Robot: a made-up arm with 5 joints. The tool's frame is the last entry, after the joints.
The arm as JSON. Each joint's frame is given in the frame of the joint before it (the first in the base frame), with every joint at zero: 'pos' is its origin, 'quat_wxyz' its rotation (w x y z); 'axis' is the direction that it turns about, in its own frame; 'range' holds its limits. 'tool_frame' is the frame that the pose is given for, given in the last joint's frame.
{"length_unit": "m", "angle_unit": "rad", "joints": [
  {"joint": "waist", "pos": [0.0, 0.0, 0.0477], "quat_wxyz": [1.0, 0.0, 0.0, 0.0], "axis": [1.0, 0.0, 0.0], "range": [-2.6, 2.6]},
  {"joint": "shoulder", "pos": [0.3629, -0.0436, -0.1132], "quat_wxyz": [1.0, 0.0, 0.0, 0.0], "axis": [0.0, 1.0, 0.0], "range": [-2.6, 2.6]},
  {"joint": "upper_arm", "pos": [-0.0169, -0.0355, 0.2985], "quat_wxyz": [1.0, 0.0, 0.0, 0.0], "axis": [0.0, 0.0, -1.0], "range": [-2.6, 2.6]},
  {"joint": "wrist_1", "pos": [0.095, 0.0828, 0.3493], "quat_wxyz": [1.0, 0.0, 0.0, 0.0], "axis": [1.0, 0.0, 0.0], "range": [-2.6, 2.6]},
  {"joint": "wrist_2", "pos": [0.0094, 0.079, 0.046], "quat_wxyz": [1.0, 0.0, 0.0, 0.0], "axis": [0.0, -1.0, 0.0], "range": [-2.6, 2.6]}
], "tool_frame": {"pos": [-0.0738, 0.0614, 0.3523], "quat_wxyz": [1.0, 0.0, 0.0, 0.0]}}
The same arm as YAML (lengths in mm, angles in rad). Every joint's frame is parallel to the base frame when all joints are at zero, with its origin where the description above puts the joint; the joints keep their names.
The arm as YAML. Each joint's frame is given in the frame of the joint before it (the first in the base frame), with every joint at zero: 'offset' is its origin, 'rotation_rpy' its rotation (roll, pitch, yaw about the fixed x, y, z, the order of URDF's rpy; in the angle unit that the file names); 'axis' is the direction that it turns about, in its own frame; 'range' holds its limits. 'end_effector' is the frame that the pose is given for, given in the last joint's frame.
length_unit: mm
angle_unit: rad
chain:
  - id: waist
    offset: [0.0, 0.0, 47.7]
    rotation_rpy: [0.0, 0.0, 0.0]
    axis: [1.0, 0.0, 0.0]
    range: [-2.6, 2.6]
  - id: shoulder
    offset: [362.9, -43.6, -113.2]
    rotation_rpy: [0.0, 0.0, 0.0]
    axis: [0.0, 1.0, 0.0]
    range: [-2.6, 2.6]
  - id: upper_arm
    offset: [-16.9, -35.5, 298.5]
    rotation_rpy: [0.0, 0.0, 0.0]
    axis: [0.0, 0.0, -1.0]
    range: [-2.6, 2.6]
  - id: wrist_1
    offset: [95.0, 82.8, 349.3]
    rotation_rpy: [0.0, 0.0, 0.0]
    axis: [1.0, 0.0, 0.0]
    range: [-2.6, 2.6]
  - id: wrist_2
    offset: [9.4, 79.0, 46.0]
    rotation_rpy: [0.0, 0.0, 0.0]
    axis: [0.0, -1.0, 0.0]
    range: [-2.6, 2.6]
end_effector:
  offset: [-73.8, 61.4, 352.3]
  rotation_rpy: [0.0, 0.0, 0.0]

